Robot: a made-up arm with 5 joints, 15 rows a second.
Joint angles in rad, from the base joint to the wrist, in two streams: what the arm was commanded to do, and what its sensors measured. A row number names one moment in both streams.
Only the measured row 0 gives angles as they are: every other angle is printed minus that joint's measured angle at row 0.
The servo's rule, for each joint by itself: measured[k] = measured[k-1] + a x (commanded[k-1-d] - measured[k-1]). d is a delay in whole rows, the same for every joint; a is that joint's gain. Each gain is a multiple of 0.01, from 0.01 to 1. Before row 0 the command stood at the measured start. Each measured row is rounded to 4 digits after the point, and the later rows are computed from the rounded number. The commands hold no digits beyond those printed.
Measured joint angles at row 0: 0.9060, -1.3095, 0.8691, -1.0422, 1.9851
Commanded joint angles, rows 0 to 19: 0.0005, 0.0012, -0.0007, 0.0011, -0.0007; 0.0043, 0.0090, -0.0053, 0.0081, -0.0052; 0.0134, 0.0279, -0.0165, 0.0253, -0.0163; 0.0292, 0.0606, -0.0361, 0.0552, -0.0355; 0.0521, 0.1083, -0.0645, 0.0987, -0.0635; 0.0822, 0.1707, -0.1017, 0.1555, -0.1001; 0.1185, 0.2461, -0.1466, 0.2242, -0.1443; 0.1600, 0.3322, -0.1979, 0.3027, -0.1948; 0.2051, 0.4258, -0.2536, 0.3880, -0.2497; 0.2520, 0.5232, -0.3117, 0.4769, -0.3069; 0.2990, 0.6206, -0.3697, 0.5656, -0.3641; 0.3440, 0.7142, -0.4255, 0.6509, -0.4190; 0.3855, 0.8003, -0.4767, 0.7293, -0.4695; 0.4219, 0.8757, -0.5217, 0.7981, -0.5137; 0.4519, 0.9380, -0.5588, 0.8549, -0.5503; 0.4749, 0.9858, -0.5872, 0.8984, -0.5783; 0.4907, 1.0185, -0.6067, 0.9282, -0.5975; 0.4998, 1.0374, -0.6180, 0.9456, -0.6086; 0.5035, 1.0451, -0.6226, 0.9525, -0.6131; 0.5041, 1.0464, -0.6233, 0.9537, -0.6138
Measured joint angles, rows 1 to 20: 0.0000, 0.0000, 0.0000, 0.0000, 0.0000; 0.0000, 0.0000, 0.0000, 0.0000, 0.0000; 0.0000, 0.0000, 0.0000, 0.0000, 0.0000; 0.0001, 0.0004, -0.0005, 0.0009, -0.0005; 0.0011, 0.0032, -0.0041, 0.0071, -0.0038; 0.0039, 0.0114, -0.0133, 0.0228, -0.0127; 0.0097, 0.0276, -0.0302, 0.0507, -0.0289; 0.0195, 0.0542, -0.0556, 0.0920, -0.0535; 0.0339, 0.0926, -0.0897, 0.1466, -0.0866; 0.0534, 0.1433, -0.1318, 0.2133, -0.1276; 0.0779, 0.2056, -0.1807, 0.2902, -0.1753; 0.1072, 0.2783, -0.2346, 0.3743, -0.2281; 0.1405, 0.3591, -0.2917, 0.4625, -0.2840; 0.1770, 0.4454, -0.3494, 0.5512, -0.3409; 0.2154, 0.5341, -0.4057, 0.6369, -0.3964; 0.2545, 0.6219, -0.4582, 0.7164, -0.4483; 0.2930, 0.7057, -0.5052, 0.7867, -0.4947; 0.3295, 0.7824, -0.5449, 0.8454, -0.5342; 0.3629, 0.8495, -0.5762, 0.8910, -0.5655; 0.3923, 0.9053, -0.5988, 0.9230, -0.5882
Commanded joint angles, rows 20 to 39: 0.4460, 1.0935, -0.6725, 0.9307, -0.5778; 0.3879, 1.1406, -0.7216, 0.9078, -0.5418; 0.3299, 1.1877, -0.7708, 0.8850, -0.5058; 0.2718, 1.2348, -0.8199, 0.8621, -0.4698; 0.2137, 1.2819, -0.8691, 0.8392, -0.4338; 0.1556, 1.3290, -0.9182, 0.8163, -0.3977; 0.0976, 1.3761, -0.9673, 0.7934, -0.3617; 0.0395, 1.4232, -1.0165, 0.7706, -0.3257; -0.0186, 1.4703, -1.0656, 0.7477, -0.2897; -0.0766, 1.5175, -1.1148, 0.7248, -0.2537; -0.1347, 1.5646, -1.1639, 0.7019, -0.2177; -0.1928, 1.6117, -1.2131, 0.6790, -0.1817; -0.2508, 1.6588, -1.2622, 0.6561, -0.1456; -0.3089, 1.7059, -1.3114, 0.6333, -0.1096; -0.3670, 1.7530, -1.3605, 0.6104, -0.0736; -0.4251, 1.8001, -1.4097, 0.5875, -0.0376; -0.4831, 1.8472, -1.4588, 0.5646, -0.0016; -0.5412, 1.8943, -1.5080, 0.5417, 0.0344; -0.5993, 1.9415, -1.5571, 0.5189, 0.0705; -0.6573, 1.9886, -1.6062, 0.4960, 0.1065
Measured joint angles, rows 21 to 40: 0.4170, 0.9489, -0.6130, 0.9424, -0.6027; 0.4369, 0.9806, -0.6201, 0.9511, -0.6101; 0.4524, 1.0023, -0.6225, 0.9533, -0.6127; 0.4509, 1.0324, -0.6595, 0.9339, -0.5879; 0.4364, 1.0681, -0.7055, 0.9115, -0.5552; 0.4119, 1.1076, -0.7538, 0.8887, -0.5201; 0.3797, 1.1496, -0.8027, 0.8658, -0.4844; 0.3415, 1.1933, -0.8518, 0.8429, -0.4485; 0.2987, 1.2381, -0.9009, 0.8200, -0.4124; 0.2524, 1.2836, -0.9500, 0.7971, -0.3764; 0.2034, 1.3297, -0.9992, 0.7743, -0.3404; 0.1523, 1.3761, -1.0483, 0.7514, -0.3044; 0.0997, 1.4228, -1.0975, 0.7285, -0.2684; 0.0458, 1.4696, -1.1466, 0.7056, -0.2324; -0.0091, 1.5165, -1.1958, 0.6827, -0.1964; -0.0647, 1.5635, -1.2449, 0.6598, -0.1603; -0.1209, 1.6105, -1.2941, 0.6370, -0.1243; -0.1775, 1.6575, -1.3432, 0.6141, -0.0883; -0.2344, 1.7046, -1.3924, 0.5912, -0.0523; -0.2916, 1.7517, -1.4415, 0.5683, -0.0163
